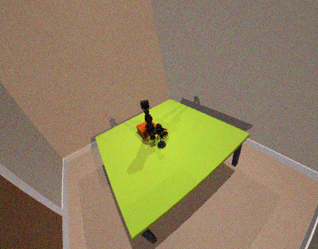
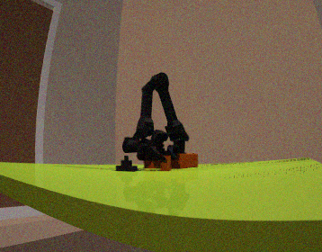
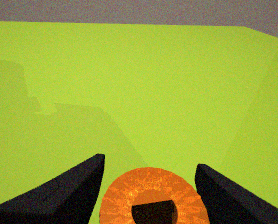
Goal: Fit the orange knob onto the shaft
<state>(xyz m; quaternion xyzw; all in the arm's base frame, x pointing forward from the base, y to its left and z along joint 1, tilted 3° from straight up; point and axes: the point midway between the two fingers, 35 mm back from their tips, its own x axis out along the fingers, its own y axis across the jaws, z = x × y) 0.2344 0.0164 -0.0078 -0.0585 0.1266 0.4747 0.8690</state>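
Right now my gripper tip is 3 cm to the left of the orange knob, 2 cm past it and 2 cm above it. From my gripper tip the other things lie so: pedestal (16 cm to the right, 5 cm ahead, 2 cm below).
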